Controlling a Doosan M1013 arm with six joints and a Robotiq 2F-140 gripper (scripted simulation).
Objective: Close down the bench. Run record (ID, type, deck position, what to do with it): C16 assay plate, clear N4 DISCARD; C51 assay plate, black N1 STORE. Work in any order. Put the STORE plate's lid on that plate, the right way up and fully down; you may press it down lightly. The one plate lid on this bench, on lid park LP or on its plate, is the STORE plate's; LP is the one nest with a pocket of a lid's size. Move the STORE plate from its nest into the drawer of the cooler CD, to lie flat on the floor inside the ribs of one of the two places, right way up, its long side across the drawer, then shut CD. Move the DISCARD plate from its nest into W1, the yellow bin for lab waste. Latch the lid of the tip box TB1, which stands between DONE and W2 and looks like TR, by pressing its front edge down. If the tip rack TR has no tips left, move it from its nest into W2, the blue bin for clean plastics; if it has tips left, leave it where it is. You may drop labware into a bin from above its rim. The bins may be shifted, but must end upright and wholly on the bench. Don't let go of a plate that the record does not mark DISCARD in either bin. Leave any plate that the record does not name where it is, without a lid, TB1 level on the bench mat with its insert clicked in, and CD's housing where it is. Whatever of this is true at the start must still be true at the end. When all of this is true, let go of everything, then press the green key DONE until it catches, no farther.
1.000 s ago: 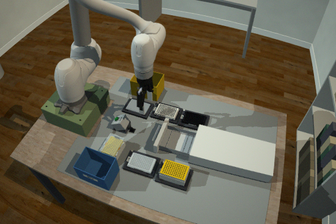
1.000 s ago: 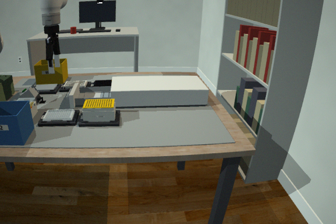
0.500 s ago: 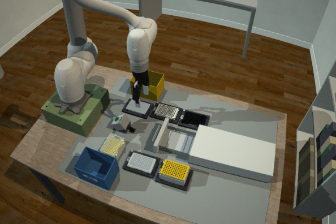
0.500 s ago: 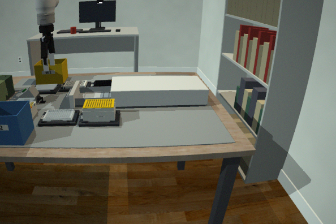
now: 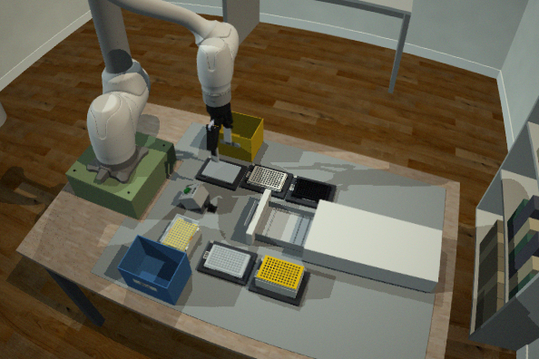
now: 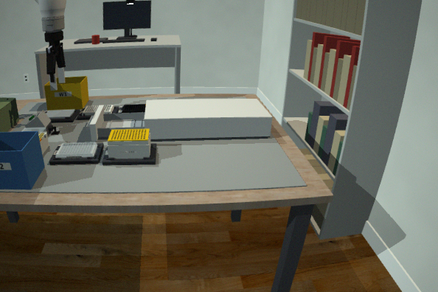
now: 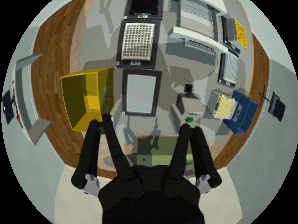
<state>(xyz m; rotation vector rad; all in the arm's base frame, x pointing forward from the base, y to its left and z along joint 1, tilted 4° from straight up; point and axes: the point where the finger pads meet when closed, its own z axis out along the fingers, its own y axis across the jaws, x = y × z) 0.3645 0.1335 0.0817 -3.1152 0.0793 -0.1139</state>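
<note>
Now: hand 150 mm above the grey plate lid, 20 mm to the right of it and 20 mm past it. Round my hand: lid park: 160 mm below, 20 mm to the left, 20 mm behind; then yellow bin W1: 180 mm to the left, 130 mm below, 10 mm behind; then green key DONE: 150 mm to the right, 100 mm below, 80 mm behind.
</note>
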